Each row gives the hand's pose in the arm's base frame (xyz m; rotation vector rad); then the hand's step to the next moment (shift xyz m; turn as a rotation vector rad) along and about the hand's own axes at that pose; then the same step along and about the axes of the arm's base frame.
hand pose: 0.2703 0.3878 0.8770 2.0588 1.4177 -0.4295
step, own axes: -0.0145 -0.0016 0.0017 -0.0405 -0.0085 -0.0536
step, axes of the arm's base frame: -0.0068 -0.0113 0.0065 -0.0268 0.0066 0.0618
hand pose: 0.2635 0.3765 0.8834 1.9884 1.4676 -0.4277
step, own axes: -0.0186 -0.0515 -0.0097 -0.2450 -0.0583 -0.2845
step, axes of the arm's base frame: -0.0555 0.0023 0.0034 -0.1645 0.0152 0.3422
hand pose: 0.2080 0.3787 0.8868 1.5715 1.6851 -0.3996
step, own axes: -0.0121 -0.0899 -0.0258 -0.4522 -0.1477 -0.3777
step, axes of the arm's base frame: -0.0940 -0.0072 0.0006 -0.2936 -0.0814 0.5255
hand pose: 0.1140 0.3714 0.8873 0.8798 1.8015 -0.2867
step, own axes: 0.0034 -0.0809 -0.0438 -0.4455 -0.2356 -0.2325
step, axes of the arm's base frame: -0.0870 -0.0301 -0.0020 -0.2516 -0.2230 0.4416
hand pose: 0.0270 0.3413 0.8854 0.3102 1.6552 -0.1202
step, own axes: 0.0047 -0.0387 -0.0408 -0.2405 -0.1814 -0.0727
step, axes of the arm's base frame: -0.0500 -0.0258 -0.0041 -0.0999 -0.1860 0.2268
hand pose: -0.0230 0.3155 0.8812 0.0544 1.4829 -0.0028
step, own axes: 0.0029 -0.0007 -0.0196 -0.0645 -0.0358 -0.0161
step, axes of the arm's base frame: -0.0193 0.0001 -0.0046 -0.0230 -0.0372 0.0616
